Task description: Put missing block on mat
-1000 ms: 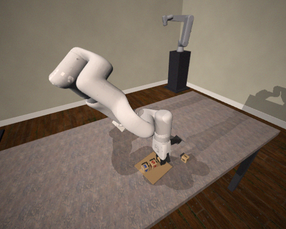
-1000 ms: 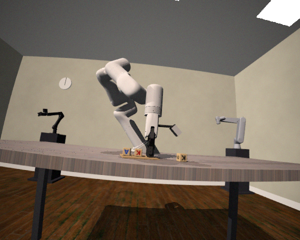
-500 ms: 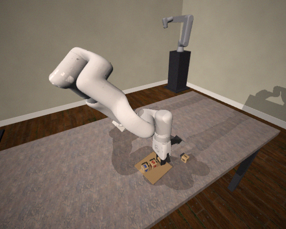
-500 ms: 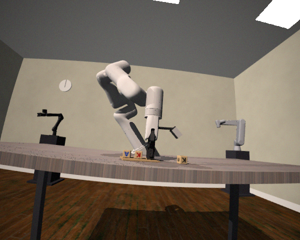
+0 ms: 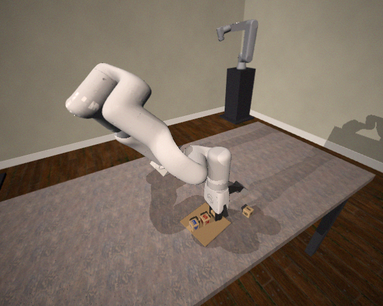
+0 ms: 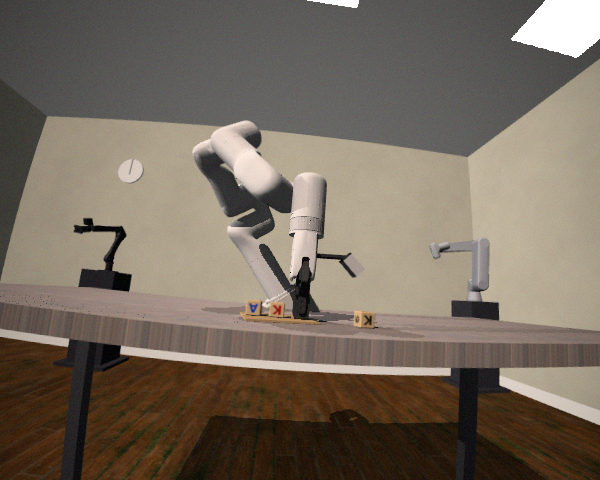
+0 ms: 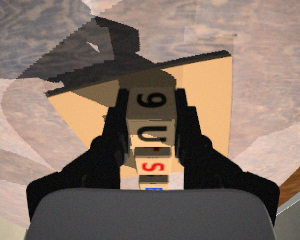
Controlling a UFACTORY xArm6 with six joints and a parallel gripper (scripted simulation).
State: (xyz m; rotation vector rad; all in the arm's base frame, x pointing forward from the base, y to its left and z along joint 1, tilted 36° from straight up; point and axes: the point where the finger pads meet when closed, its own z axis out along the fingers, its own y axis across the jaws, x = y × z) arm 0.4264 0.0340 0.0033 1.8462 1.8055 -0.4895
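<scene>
Right now the block is 10 mm below my hand. Round my hand: tan mat (50 mm to the right, 30 mm below).
</scene>
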